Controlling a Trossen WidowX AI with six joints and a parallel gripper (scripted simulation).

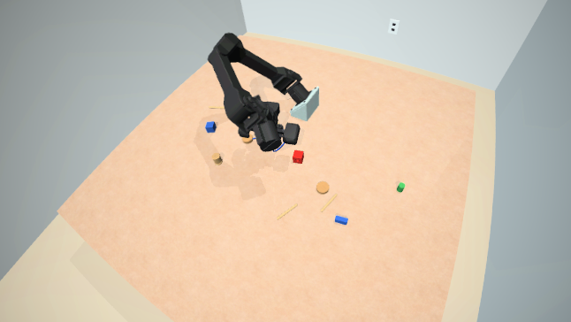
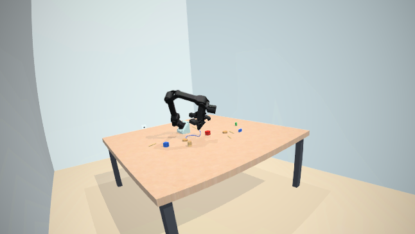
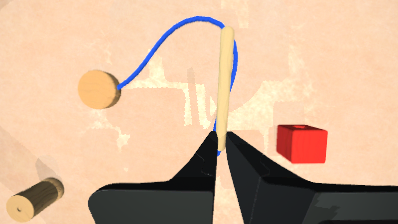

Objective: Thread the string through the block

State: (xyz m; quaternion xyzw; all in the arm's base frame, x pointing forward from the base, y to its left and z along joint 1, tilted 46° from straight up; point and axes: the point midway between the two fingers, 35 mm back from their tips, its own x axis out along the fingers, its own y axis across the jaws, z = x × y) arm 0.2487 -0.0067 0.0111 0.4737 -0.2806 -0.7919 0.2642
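Now: the red block 90 mm to the left of my gripper tip and 40 mm below it. The rest, counted from my gripper tip: wooden spool (110 mm ahead, 180 mm to the right, 40 mm below); then blue cube (10 mm behind, 290 mm to the right, 40 mm below); then thin wooden stick (10 mm behind, 10 mm above).
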